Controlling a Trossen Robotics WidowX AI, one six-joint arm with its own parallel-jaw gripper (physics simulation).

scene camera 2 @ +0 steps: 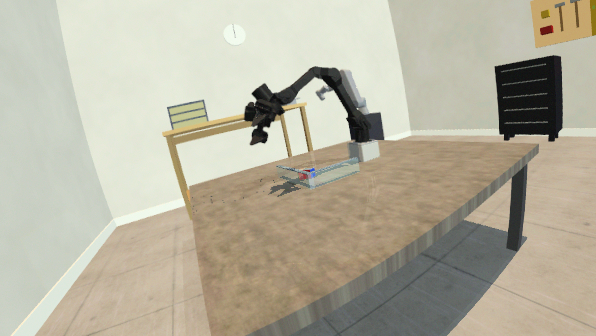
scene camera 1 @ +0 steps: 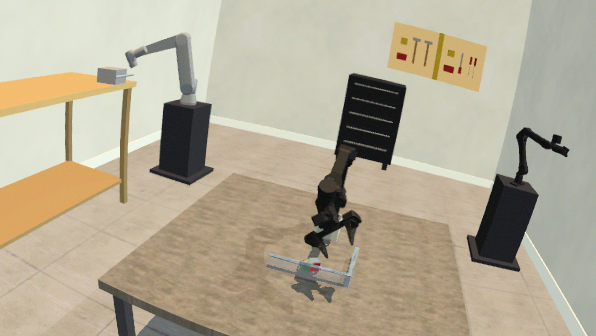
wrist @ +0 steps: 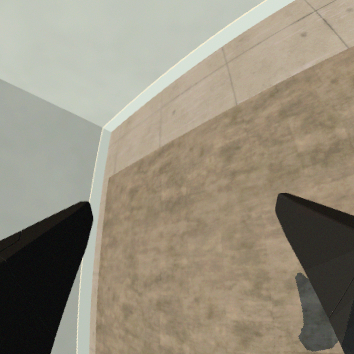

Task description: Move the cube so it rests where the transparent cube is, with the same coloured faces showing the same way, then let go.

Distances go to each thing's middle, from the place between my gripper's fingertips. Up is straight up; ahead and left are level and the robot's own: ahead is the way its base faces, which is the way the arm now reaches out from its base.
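Labels:
My gripper's 21 cm above the L-shaped frame (scene camera 1: 275, 262), and it's 11 cm to the left of the frame and 27 cm past it.

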